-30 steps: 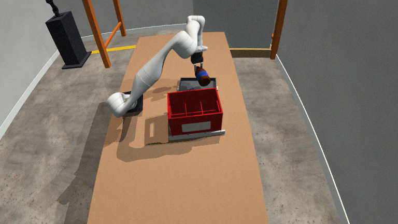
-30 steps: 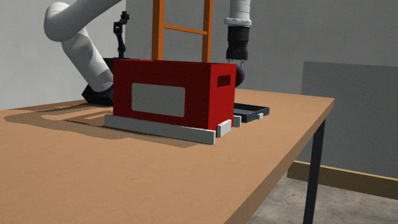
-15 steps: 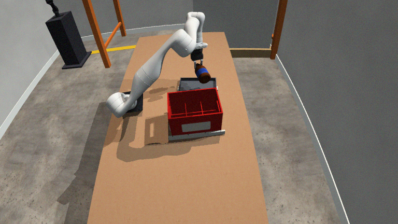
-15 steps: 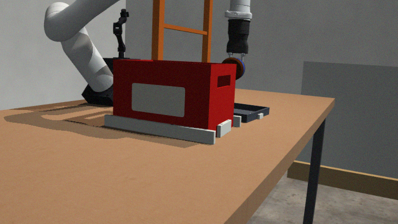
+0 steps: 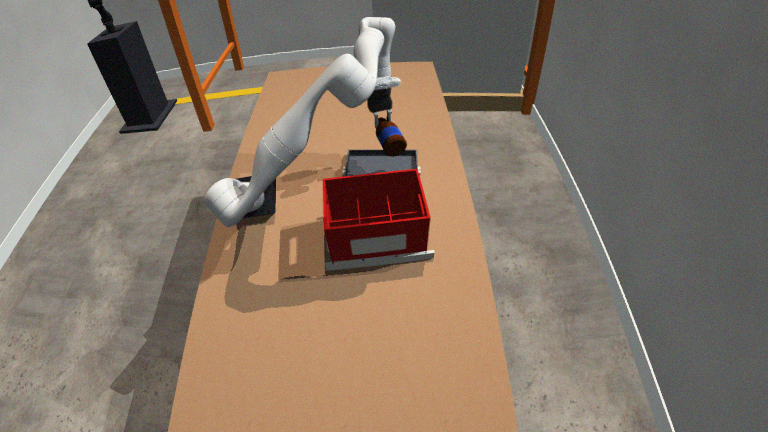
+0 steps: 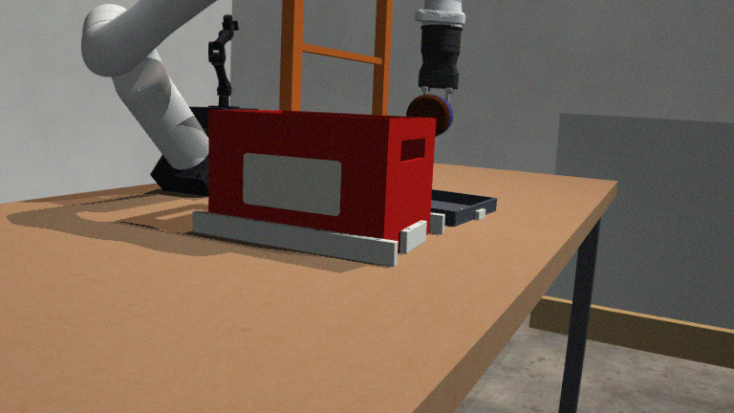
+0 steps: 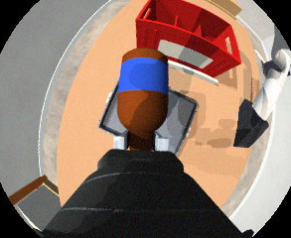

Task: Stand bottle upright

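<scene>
The brown bottle lies 5 cm to the right of my hand, 2 cm ahead of it and 1 cm below it. Round my hand: dark grey tray: 17 cm below, 5 cm to the right, 1 cm behind; red crate: 32 cm to the right, 10 cm below, 2 cm behind.
</scene>
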